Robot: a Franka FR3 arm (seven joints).
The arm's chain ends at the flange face. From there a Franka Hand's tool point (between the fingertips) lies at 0.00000 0.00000 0.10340 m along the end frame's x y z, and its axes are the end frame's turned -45 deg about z.
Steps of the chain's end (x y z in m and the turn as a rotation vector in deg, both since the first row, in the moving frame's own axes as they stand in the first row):
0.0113 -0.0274 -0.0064 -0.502 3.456 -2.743
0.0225 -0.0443 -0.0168 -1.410 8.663 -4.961
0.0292 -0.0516 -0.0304 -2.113 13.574 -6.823
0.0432 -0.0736 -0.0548 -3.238 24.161 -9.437
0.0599 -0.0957 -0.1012 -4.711 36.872 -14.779
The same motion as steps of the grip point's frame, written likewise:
0.0313 -0.0064 -0.0066 -2.799 2.089 -2.743
0.0570 -0.0030 -0.0180 -7.123 5.129 -4.961
0.0728 0.0031 -0.0334 -11.092 8.104 -6.823
0.1112 0.0101 -0.0640 -19.374 14.795 -9.437
0.1544 0.0185 -0.1221 -29.404 22.741 -14.779

